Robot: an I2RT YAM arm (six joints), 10 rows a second.
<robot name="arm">
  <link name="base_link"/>
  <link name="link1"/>
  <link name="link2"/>
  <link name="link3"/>
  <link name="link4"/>
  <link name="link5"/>
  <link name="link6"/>
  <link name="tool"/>
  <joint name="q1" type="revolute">
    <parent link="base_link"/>
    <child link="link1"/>
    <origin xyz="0 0 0.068" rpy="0 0 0"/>
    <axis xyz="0 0 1"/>
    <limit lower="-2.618" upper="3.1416"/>
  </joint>
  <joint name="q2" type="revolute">
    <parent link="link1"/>
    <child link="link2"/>
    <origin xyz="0.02 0.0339 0.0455" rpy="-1.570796 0 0"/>
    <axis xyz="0 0 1"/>
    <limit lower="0" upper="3.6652"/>
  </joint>
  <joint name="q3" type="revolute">
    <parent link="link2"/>
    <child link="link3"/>
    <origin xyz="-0.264 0 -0.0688" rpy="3.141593 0 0"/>
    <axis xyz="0 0 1"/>
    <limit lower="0" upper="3.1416"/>
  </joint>
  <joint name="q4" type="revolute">
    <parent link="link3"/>
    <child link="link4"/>
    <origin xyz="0.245 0.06 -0.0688" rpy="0 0 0"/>
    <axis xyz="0 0 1"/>
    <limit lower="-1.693" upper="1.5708"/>
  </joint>
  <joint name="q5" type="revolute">
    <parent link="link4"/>
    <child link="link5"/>
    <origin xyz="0.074 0.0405 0.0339" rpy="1.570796 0 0"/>
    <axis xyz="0 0 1"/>
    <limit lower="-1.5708" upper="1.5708"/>
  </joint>
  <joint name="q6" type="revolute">
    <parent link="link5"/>
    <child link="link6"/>
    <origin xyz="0.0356 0 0.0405" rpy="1.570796 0 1.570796"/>
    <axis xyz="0 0 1"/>
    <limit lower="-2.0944" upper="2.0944"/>
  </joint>
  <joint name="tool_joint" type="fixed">
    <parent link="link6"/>
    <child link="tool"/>
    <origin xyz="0 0 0" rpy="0 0 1.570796"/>
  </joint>
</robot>
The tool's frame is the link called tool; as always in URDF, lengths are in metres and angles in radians.
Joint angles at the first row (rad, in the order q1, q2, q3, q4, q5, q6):
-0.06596 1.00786 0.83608 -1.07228 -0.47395 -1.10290
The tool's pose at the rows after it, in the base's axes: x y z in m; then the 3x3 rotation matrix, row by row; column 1 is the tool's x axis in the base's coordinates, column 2 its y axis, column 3 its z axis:
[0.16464, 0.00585, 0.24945], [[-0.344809, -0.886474, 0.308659], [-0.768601, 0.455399, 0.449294], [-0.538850, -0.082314, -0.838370]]
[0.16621, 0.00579, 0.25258], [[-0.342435, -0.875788, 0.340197], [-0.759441, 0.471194, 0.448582], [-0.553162, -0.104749, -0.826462]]
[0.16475, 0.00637, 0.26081], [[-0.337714, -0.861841, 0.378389], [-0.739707, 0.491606, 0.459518], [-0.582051, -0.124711, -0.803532]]
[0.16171, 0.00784, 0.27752], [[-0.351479, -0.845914, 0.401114], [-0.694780, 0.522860, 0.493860], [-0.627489, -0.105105, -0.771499]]
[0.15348, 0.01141, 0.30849], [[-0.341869, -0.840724, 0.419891], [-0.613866, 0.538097, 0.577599], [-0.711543, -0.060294, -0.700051]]
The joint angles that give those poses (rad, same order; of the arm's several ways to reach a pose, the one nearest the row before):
-0.06593 1.00629 0.81762 -1.06152 -0.48776 -1.10595
-0.06596 0.99714 0.82065 -1.03557 -0.48932 -1.08459
-0.06593 0.97257 0.83443 -1.02469 -0.50459 -1.05237
-0.06598 0.95425 0.88496 -1.05677 -0.54595 -0.99416
-0.06597 0.92975 0.98453 -1.12727 -0.64854 -0.92207

